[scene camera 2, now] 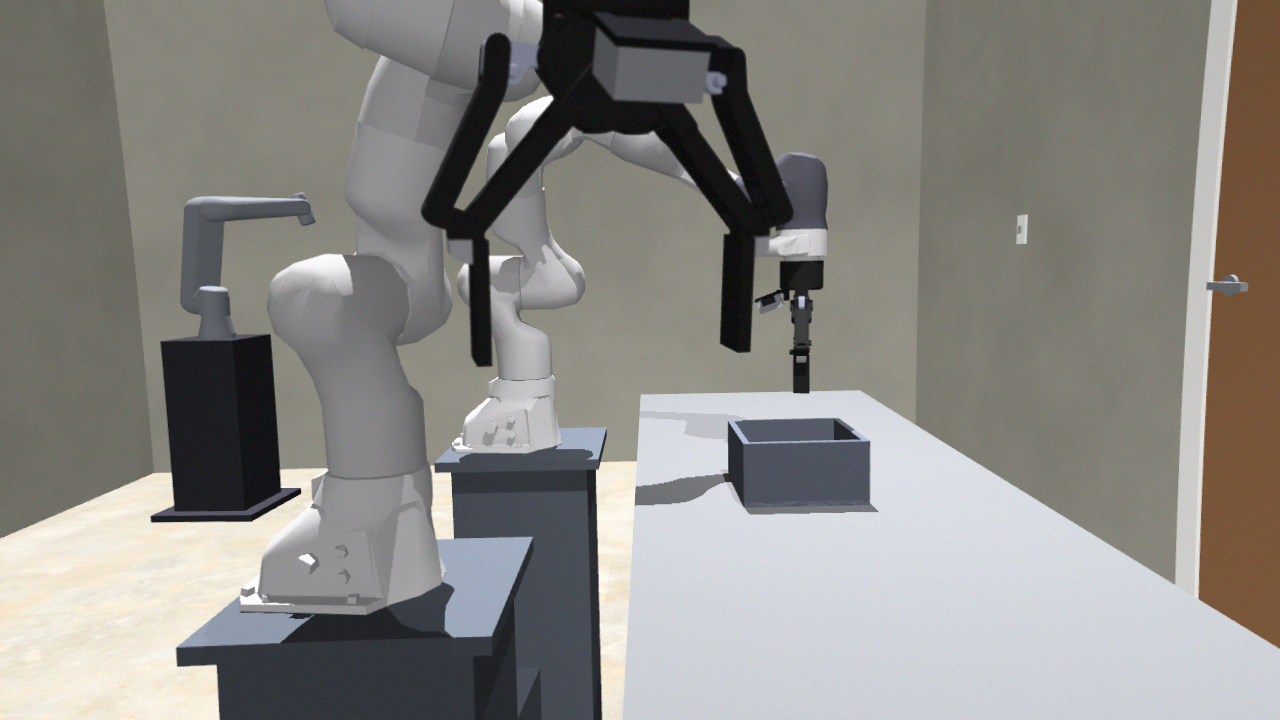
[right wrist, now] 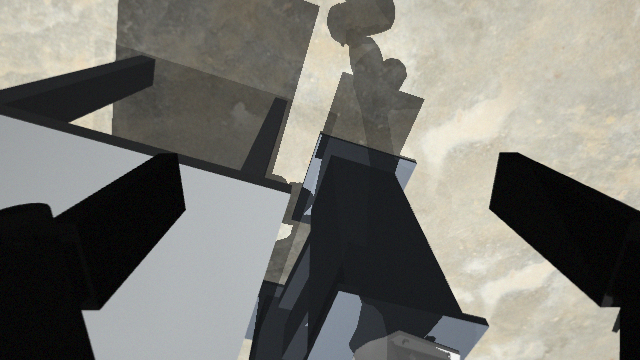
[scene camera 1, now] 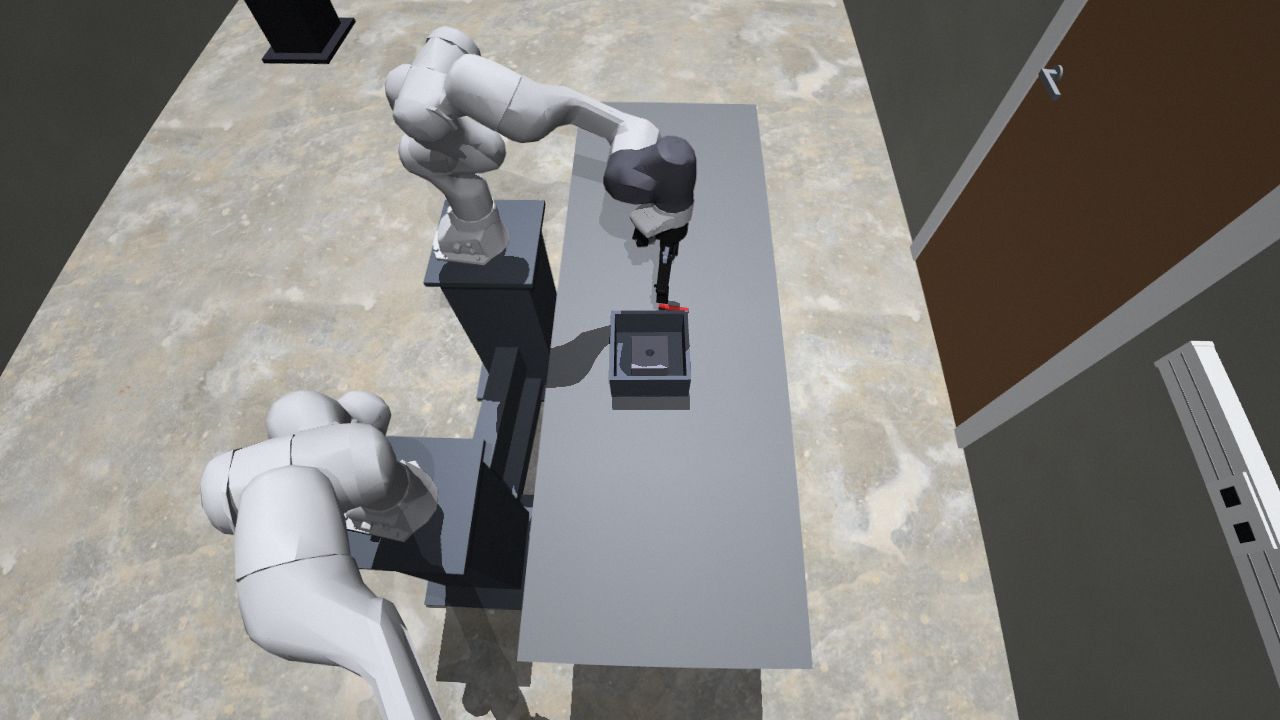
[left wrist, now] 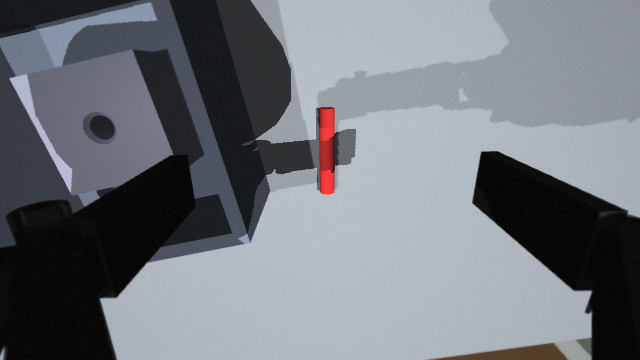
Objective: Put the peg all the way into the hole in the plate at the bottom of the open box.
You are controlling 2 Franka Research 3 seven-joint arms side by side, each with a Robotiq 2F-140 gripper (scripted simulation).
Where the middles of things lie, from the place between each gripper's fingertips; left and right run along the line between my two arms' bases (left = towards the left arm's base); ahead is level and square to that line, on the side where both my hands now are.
Scene:
Now: the red peg (left wrist: pixel 326 114) 15 cm below my left hand (scene camera 2: pixel 801 386) and 2 cm ahead of it. Also, from my left hand: plate (scene camera 1: pixel 649 353): 17 cm to the right, 11 cm below, 3 cm behind; dark box (scene camera 2: pixel 802 471): 17 cm to the right, 13 cm below, 3 cm behind.
The plate is 170 mm ahead of my right hand, 910 mm to the left of it and 290 mm below it. Also, from my right hand: dark box 170 mm ahead, 910 mm to the left, 310 mm below; red peg 220 mm ahead, 1070 mm to the left, 330 mm below.

